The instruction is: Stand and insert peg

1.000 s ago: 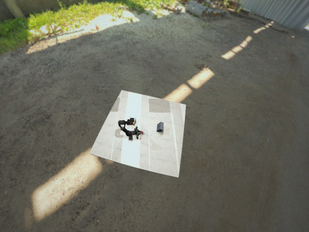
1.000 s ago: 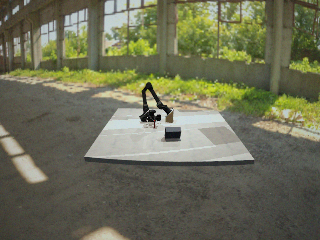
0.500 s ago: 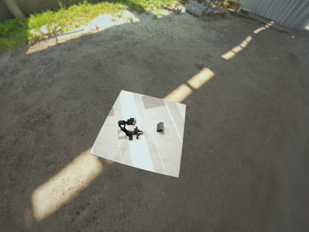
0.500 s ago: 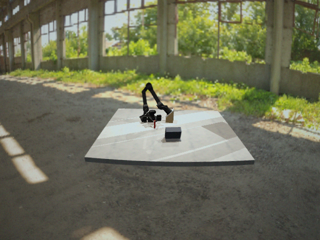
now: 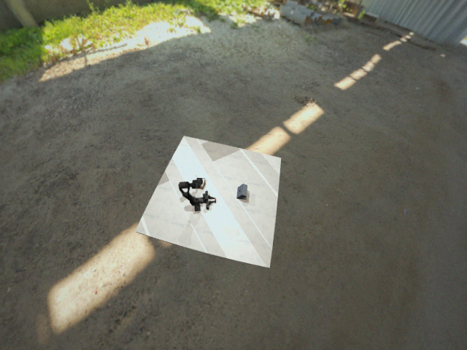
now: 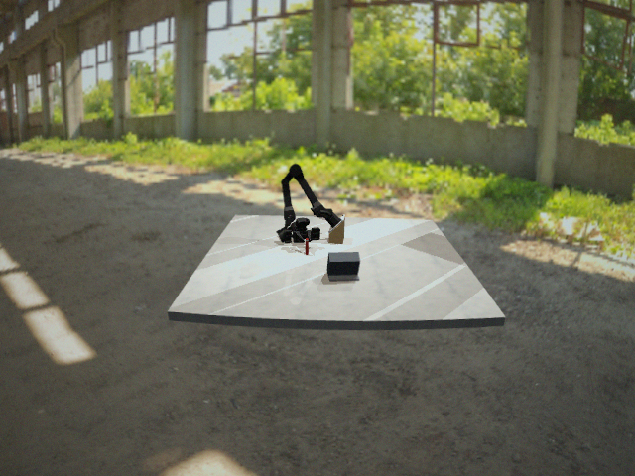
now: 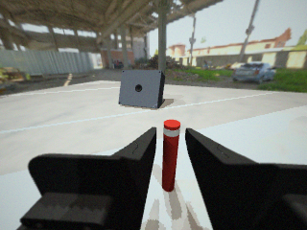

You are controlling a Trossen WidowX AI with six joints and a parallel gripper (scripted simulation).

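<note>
Now: the red peg 10 mm below my gripper tip. From my gripper tip the other things lie so: sloped panel: 250 mm ahead, 150 mm to the left, 20 mm below.
</note>
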